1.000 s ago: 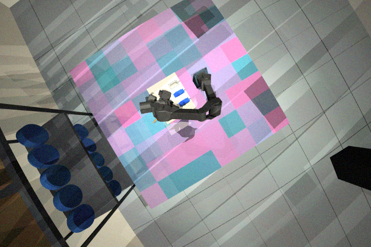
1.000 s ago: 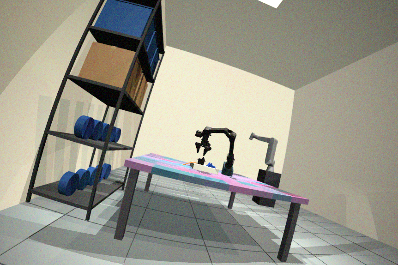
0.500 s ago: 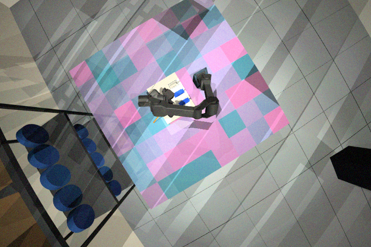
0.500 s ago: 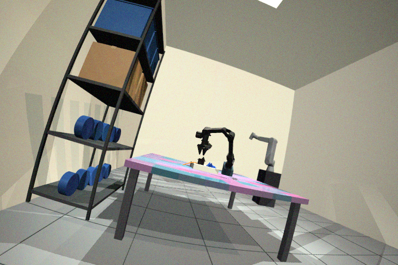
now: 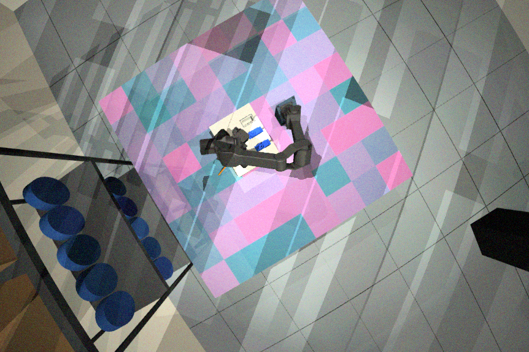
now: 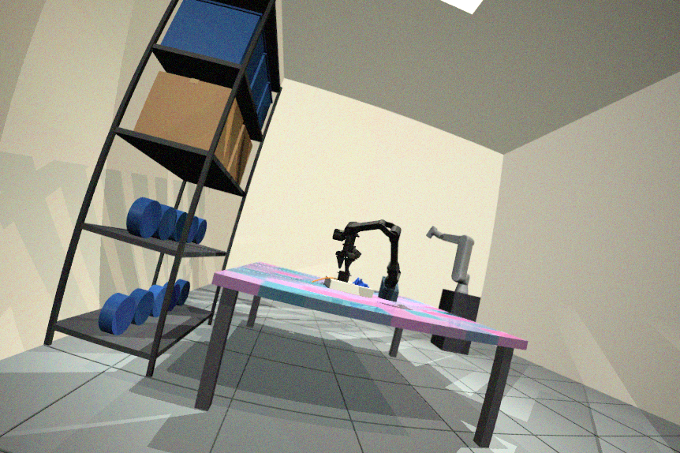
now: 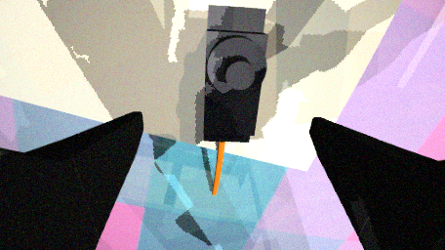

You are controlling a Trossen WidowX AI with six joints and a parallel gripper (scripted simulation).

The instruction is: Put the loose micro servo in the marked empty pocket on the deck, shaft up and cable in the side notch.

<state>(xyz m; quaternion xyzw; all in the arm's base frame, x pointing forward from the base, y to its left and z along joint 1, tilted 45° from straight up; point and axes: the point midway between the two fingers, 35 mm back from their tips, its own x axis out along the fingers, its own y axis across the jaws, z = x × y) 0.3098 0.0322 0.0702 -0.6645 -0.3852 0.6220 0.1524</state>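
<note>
Now: gripper tip 10 mm past the white deck, 40 mm to the left of it and 90 mm above it.
</note>
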